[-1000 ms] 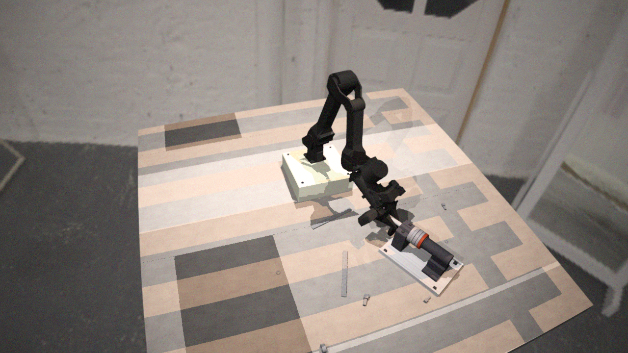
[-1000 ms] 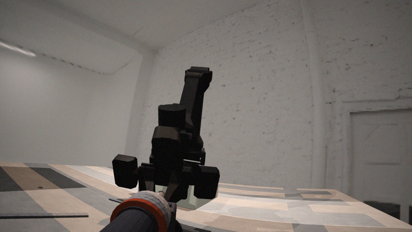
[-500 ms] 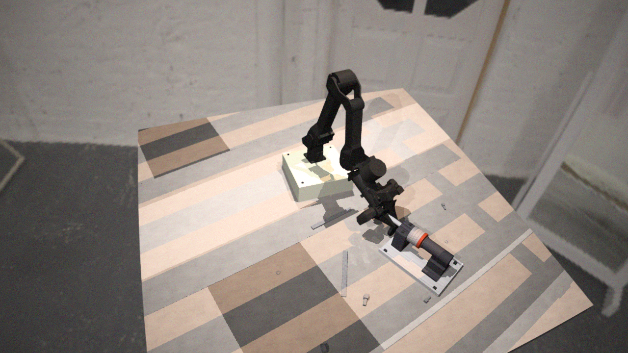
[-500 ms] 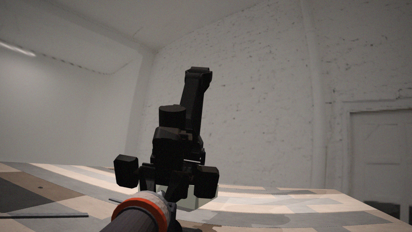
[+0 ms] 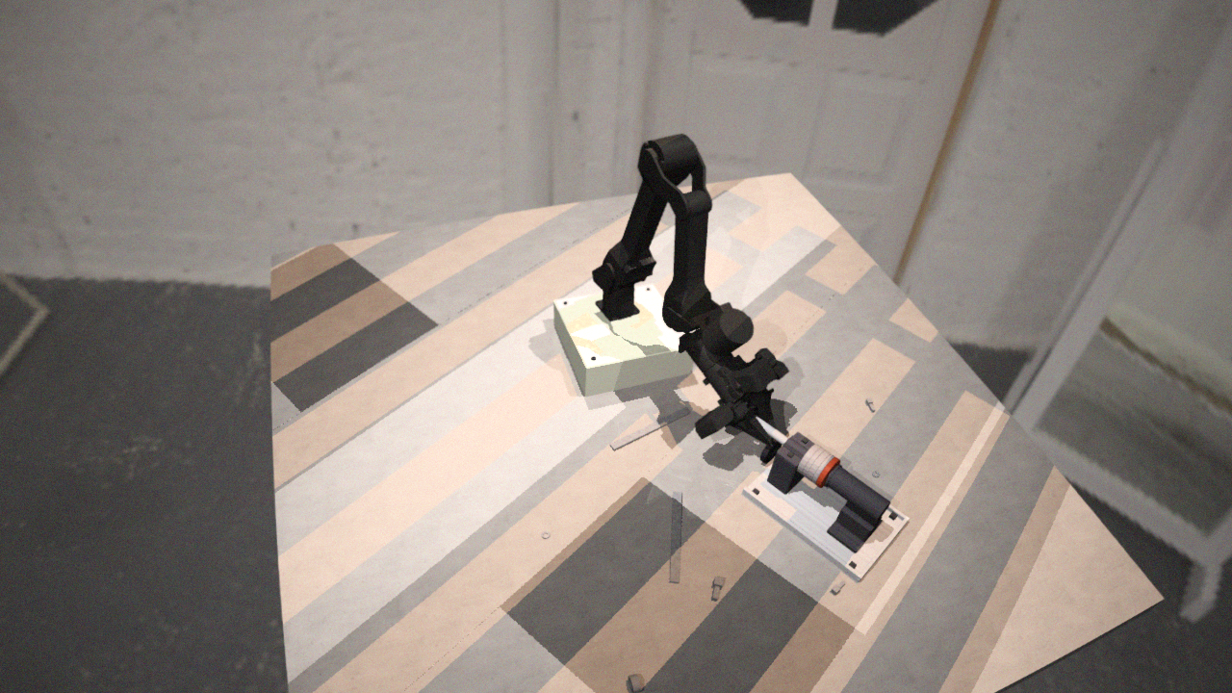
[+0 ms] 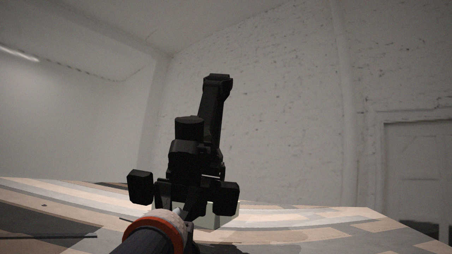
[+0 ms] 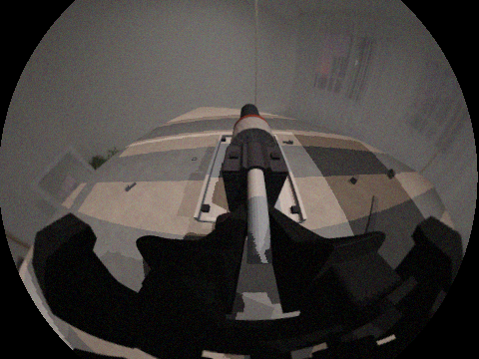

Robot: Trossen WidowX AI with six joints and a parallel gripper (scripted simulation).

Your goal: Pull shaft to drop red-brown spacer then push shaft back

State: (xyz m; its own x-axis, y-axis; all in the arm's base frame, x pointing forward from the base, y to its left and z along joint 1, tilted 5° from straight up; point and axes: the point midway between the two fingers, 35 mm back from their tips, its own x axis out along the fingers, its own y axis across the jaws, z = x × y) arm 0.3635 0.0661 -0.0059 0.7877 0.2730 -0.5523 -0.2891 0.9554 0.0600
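The pale shaft is 40 mm ahead of my gripper tip, 20 mm above it and 10 mm to the left of it. The rest, counted from my gripper tip: red-brown spacer 100 mm ahead, 30 mm to the left, 20 mm above.
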